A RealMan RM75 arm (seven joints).
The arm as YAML. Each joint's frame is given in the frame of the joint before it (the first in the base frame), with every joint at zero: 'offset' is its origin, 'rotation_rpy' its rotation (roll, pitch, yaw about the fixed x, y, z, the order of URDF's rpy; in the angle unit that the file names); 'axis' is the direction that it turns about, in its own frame. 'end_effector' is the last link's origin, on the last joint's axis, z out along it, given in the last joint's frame.
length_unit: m
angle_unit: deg
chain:
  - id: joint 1
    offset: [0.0, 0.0, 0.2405]
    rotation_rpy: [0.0, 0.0, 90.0]
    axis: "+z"
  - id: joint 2
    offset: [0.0, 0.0, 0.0]
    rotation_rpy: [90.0, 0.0, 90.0]
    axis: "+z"
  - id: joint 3
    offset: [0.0, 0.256, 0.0]
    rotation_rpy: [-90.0, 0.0, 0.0]
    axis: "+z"
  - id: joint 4
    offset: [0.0, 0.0, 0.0]
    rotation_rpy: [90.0, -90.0, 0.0]
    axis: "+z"
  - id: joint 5
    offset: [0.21, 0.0, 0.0]
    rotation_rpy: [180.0, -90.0, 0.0]
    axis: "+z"
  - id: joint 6
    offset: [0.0, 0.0, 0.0]
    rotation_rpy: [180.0, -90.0, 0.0]
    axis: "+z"
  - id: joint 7
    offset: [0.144, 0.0, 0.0]
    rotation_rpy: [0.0, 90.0, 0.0]
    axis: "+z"
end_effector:
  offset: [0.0, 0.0, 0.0]
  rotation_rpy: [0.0, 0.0, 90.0]
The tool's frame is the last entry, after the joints.
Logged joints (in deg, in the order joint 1, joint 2, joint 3, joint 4, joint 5, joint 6, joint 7), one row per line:
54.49 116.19 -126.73 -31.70 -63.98 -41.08 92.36
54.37 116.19 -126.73 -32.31 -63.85 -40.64 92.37
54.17 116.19 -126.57 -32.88 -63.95 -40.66 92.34
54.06 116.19 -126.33 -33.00 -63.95 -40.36 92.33
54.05 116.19 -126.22 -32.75 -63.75 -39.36 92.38
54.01 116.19 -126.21 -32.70 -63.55 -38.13 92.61
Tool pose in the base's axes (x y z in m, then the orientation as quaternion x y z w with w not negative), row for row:
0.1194 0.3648 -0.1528 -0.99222 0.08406 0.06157 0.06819
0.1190 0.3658 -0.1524 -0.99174 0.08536 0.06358 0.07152
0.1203 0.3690 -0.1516 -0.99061 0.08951 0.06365 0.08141
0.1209 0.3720 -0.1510 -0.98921 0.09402 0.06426 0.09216
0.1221 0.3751 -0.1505 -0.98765 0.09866 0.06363 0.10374
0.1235 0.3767 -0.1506 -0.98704 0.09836 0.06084 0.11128
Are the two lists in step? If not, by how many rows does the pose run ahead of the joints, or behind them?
The pose runs 2 rows ahead of the joints: the pose in row i belongs to the joints in row i + 2.
